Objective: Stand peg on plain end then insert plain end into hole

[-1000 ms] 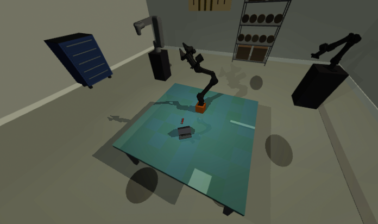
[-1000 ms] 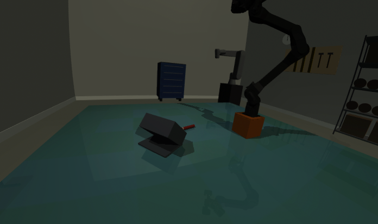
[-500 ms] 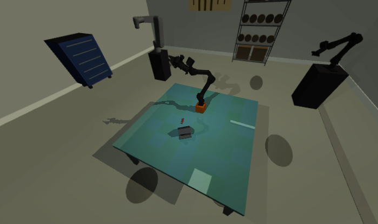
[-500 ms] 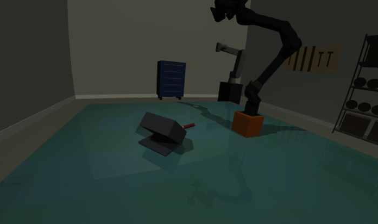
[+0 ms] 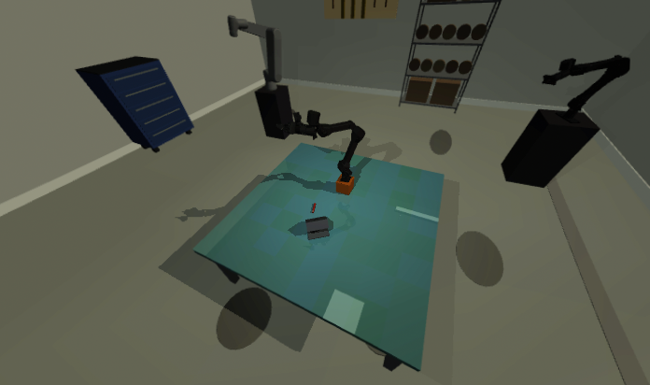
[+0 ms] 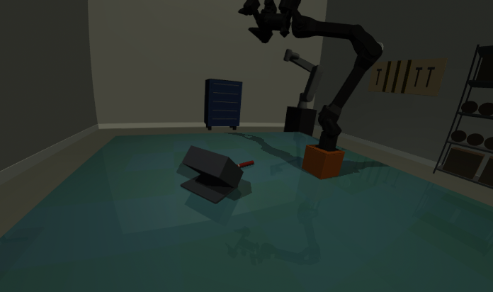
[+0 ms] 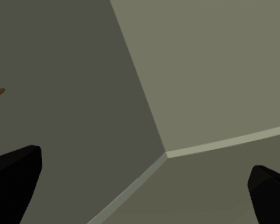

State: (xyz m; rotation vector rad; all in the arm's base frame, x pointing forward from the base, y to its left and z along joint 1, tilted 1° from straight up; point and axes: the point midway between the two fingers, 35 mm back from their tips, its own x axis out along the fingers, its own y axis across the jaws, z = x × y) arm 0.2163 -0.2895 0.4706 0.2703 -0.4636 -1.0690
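Now: the red peg 50 mm ahead of my gripper tip, 190 mm to the left of it and 560 mm below it. Also, from my gripper tip: dark sloped panel (190 mm ahead, 280 mm to the left, 520 mm below).
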